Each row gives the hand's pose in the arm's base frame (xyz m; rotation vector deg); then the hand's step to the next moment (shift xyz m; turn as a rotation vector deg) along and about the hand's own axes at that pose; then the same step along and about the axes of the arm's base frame.
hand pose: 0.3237 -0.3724 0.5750 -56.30 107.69 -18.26
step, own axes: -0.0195 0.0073 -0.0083 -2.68 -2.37 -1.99
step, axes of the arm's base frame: -0.0063 0.0177 0.0123 0.09 0.11 4.09
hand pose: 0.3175 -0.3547 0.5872 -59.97 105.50 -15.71
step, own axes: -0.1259 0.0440 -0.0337 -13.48 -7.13 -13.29
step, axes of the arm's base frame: -0.0306 0.1138 0.0710 -4.86 2.64 19.46
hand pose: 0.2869 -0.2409 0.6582 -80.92 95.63 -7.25
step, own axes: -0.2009 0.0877 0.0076 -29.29 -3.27 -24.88
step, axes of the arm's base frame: -0.0743 0.1986 0.0563 -16.77 11.69 32.71
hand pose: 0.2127 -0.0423 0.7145 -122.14 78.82 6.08
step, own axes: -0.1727 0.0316 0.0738 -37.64 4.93 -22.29
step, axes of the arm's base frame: -0.0887 0.1682 -0.0102 -26.99 17.39 30.12
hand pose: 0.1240 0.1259 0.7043 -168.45 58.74 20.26
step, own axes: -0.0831 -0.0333 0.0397 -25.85 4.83 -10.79
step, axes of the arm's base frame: -0.0510 0.0803 -0.0231 -20.37 11.17 16.38
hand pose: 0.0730 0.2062 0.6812 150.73 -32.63 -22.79
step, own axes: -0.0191 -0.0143 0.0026 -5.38 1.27 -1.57
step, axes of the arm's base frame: -0.0130 0.0195 -0.0052 -4.57 1.88 2.94
